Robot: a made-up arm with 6 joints. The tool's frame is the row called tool.
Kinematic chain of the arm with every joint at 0, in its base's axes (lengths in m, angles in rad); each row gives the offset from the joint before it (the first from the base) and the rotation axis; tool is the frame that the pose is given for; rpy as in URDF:
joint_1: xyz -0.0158 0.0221 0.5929 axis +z
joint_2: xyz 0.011 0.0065 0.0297 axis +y
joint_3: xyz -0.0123 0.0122 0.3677 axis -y
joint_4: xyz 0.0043 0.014 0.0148 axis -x
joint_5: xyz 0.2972 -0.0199 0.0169 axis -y
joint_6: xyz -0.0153 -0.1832 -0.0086 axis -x
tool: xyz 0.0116 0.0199 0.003 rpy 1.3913 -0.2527 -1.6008
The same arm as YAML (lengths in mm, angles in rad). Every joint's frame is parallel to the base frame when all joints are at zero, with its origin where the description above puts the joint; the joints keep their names.
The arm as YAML. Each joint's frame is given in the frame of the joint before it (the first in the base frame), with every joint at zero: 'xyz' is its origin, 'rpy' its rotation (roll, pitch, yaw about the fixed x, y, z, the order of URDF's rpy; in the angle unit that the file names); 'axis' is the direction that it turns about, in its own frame. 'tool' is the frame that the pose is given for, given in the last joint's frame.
units:
  length: mm
  angle: rad
joints:
  - name: joint_1
    type: revolute
    origin:
      xyz: [-15.8, 22.1, 592.9]
      rpy: [0.0, 0.0, 0.0]
    axis: [0.0, 0.0, 1.0]
  - name: joint_2
    type: revolute
    origin:
      xyz: [11.0, 6.5, 29.7]
      rpy: [0.0, 0.0, 0.0]
    axis: [0.0, 1.0, 0.0]
  - name: joint_3
    type: revolute
    origin:
      xyz: [-12.3, 12.2, 367.7]
      rpy: [0.0, 0.0, 0.0]
    axis: [0.0, -1.0, 0.0]
  - name: joint_4
    type: revolute
    origin:
      xyz: [4.3, 14.0, 14.8]
      rpy: [0.0, 0.0, 0.0]
    axis: [-1.0, 0.0, 0.0]
  - name: joint_5
    type: revolute
    origin:
      xyz: [297.2, -19.9, 16.9]
      rpy: [0.0, 0.0, 0.0]
    axis: [0.0, -1.0, 0.0]
  - name: joint_6
    type: revolute
    origin:
      xyz: [-15.3, -183.2, -8.6]
      rpy: [0.0, 0.0, 0.0]
    axis: [-1.0, 0.0, 0.0]
tool:
  origin:
    xyz: [11.6, 19.9, 3.0]
    rpy: [1.3913, -0.2527, -1.6008]

